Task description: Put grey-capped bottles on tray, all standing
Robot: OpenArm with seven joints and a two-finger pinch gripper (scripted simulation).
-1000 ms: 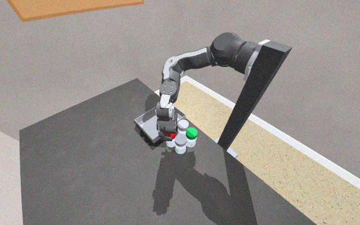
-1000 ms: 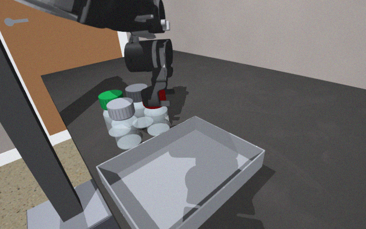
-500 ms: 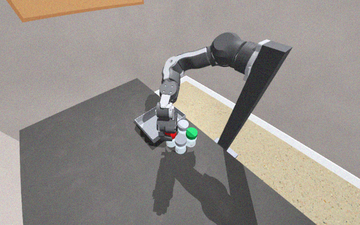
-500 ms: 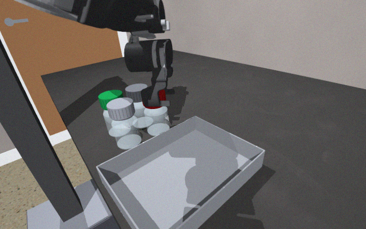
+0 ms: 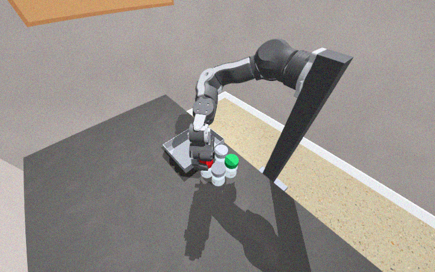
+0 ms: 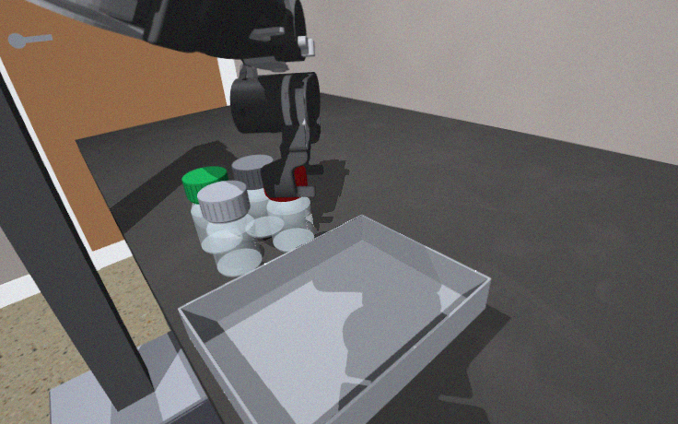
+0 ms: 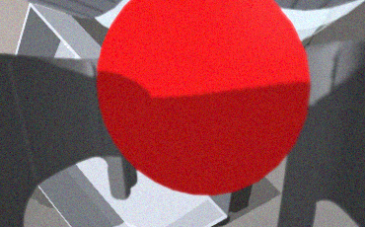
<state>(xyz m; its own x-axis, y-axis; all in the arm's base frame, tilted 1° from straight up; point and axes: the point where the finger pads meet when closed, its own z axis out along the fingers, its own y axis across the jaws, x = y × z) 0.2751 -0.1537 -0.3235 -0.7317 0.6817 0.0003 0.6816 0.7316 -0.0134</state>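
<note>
My gripper is now 10 mm past the red-capped bottle, 10 mm to the right of it and 50 mm above it. Also, from my hand: grey tray: 50 mm behind, 140 mm to the right, 80 mm below; green-capped bottle: 90 mm behind, 80 mm to the left, 50 mm below.
</note>
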